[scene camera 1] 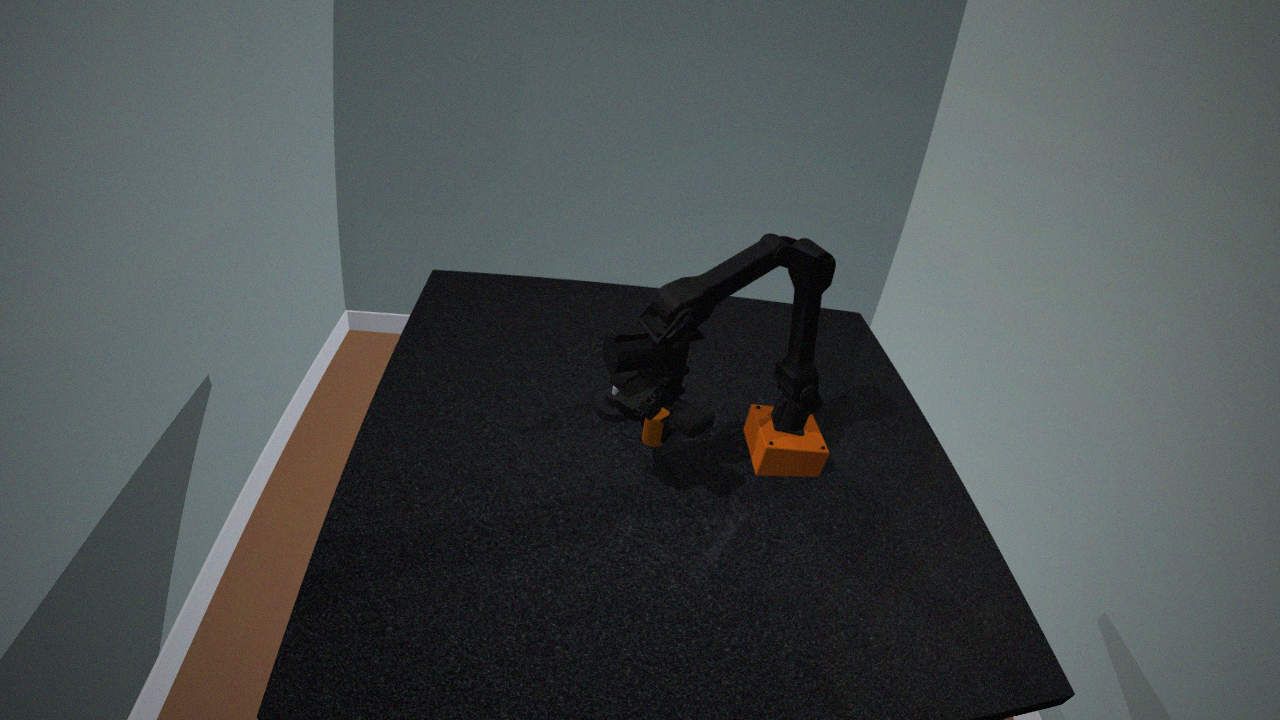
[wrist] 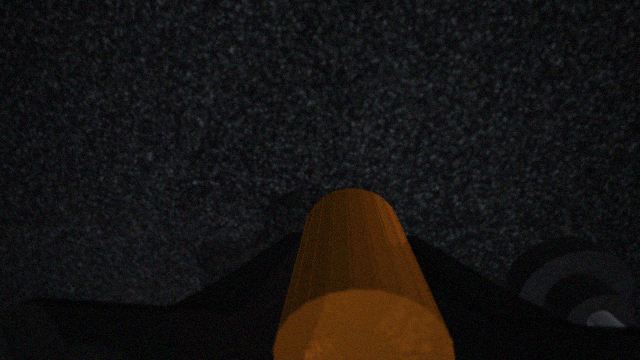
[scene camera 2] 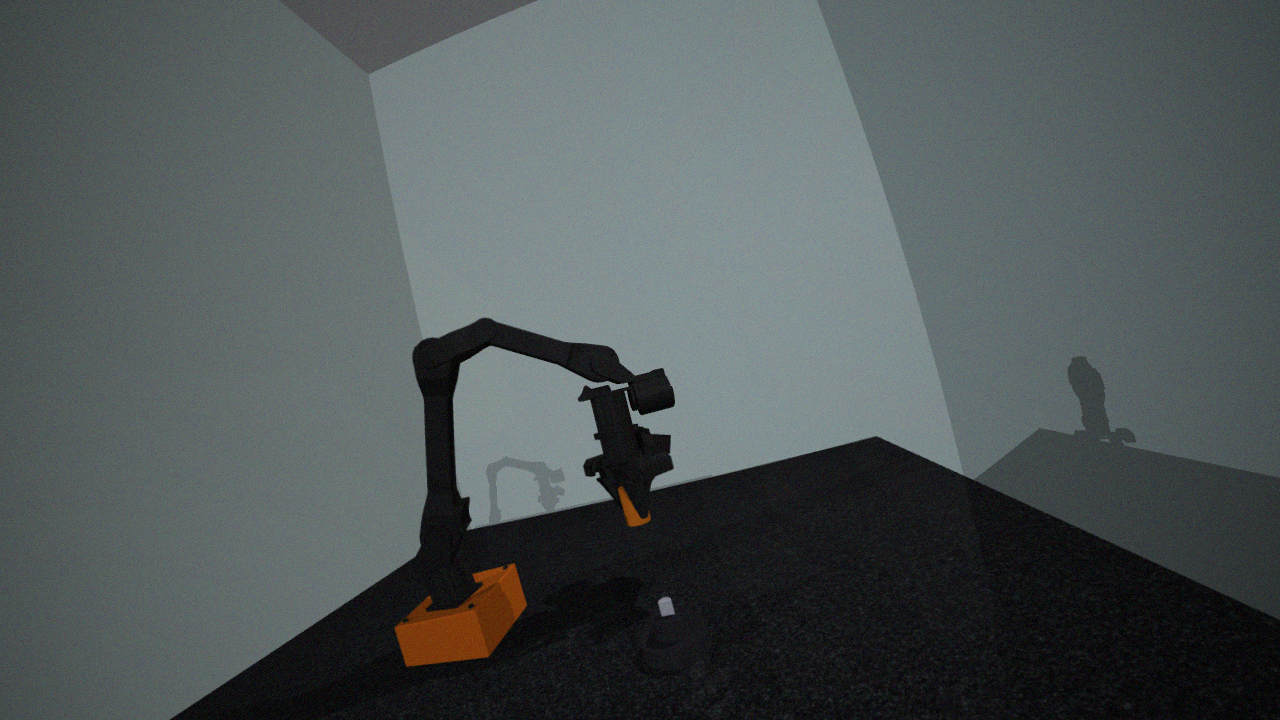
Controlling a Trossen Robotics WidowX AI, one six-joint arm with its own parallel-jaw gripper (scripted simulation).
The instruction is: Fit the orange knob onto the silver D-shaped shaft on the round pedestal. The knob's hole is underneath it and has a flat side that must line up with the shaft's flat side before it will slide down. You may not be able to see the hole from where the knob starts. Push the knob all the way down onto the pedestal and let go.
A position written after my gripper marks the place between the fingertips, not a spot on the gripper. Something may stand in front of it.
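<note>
There's an orange knob [wrist: 356, 281], and it's being carried by my gripper [scene camera 2: 637, 516]. You'd also see my gripper [scene camera 1: 654, 435] in that camera, and the wrist view has the gripper [wrist: 352, 244] as well.
</note>
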